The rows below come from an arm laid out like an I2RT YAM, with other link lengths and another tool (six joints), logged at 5 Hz.
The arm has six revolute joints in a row. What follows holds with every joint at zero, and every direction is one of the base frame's.
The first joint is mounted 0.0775 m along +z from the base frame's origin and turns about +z.
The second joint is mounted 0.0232 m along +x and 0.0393 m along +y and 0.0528 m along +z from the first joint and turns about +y.
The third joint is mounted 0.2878 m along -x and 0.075 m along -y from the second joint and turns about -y.
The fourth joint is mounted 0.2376 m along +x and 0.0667 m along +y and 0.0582 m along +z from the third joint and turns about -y.
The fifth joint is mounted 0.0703 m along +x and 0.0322 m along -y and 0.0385 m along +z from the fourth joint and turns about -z.
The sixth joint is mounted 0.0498 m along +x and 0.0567 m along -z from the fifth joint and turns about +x.
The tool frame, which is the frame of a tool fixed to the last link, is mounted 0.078 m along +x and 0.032 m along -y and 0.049 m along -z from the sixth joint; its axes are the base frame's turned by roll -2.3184, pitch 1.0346 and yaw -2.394 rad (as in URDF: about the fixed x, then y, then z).
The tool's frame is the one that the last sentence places.
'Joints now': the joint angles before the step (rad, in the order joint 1, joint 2, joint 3, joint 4, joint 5, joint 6). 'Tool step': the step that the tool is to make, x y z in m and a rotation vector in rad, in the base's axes. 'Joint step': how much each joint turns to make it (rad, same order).
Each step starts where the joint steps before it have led.
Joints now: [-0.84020 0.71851 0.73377 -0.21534 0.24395 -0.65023]
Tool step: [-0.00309 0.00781 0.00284 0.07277 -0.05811 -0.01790]
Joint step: [0.00534 -0.00037 0.06220 -0.10149 0.00267 0.09766]
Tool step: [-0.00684 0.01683 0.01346 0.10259 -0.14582 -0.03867]
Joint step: [0.00151 -0.01297 0.11787 -0.15411 -0.00497 0.18692]
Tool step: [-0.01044 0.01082 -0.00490 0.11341 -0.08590 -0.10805]
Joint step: [0.00186 0.01487 0.05910 -0.11709 0.06405 0.17242]
